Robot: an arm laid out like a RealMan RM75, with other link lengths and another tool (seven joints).
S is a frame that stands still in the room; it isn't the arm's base.
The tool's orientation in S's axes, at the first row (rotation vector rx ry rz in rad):
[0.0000, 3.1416, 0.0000]
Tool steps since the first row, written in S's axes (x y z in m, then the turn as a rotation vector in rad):
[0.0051, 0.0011, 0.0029, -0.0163, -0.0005, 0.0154]
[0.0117, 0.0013, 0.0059, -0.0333, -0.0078, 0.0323]
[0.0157, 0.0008, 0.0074, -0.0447, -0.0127, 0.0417]
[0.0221, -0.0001, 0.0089, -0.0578, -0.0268, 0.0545]
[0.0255, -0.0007, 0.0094, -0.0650, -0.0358, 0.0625]
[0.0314, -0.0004, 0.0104, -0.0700, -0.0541, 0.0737]
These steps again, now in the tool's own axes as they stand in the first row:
[-0.0051, 0.0011, -0.0029, 0.0163, -0.0005, -0.0154]
[-0.0117, 0.0013, -0.0059, 0.0333, -0.0078, -0.0323]
[-0.0157, 0.0008, -0.0074, 0.0447, -0.0127, -0.0417]
[-0.0221, -0.0001, -0.0089, 0.0578, -0.0268, -0.0545]
[-0.0255, -0.0007, -0.0094, 0.0650, -0.0358, -0.0625]
[-0.0314, -0.0004, -0.0104, 0.0700, -0.0541, -0.0737]

